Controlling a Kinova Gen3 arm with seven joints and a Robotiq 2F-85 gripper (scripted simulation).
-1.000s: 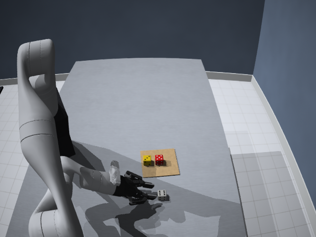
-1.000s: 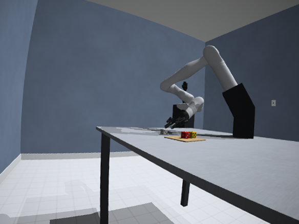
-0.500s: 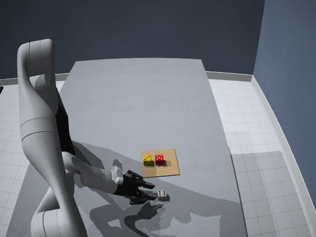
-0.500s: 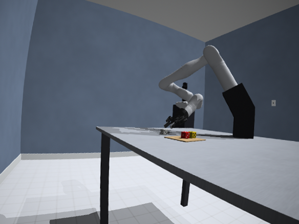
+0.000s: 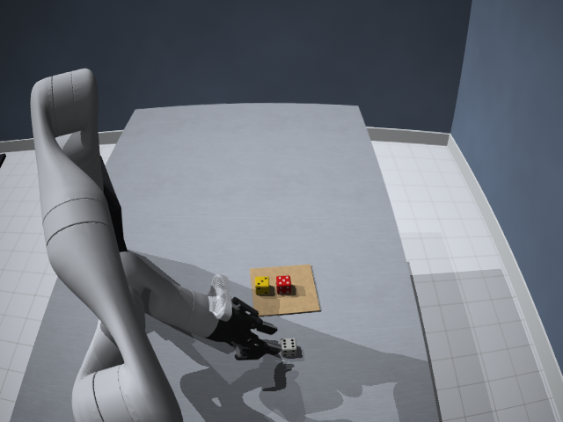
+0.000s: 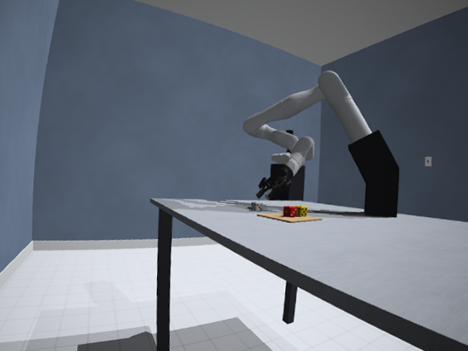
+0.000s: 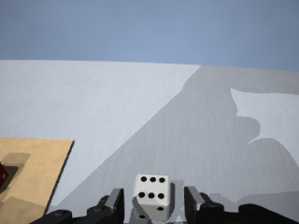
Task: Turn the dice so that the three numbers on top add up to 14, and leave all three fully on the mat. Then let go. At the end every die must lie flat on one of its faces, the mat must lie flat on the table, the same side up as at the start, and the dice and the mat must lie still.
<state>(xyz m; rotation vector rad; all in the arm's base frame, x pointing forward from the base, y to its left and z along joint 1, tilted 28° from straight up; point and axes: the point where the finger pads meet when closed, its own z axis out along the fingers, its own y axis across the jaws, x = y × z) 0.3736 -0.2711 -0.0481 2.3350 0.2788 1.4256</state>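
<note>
My hand is 40 mm short of the white die and 40 mm above it. The rest, counted from my hand: tan mat: 170 mm to the left, 60 mm below, 60 mm ahead; then red die: 170 mm to the left, 60 mm ahead, 40 mm below; then yellow die: 170 mm to the left, 40 mm below, 20 mm ahead.
</note>
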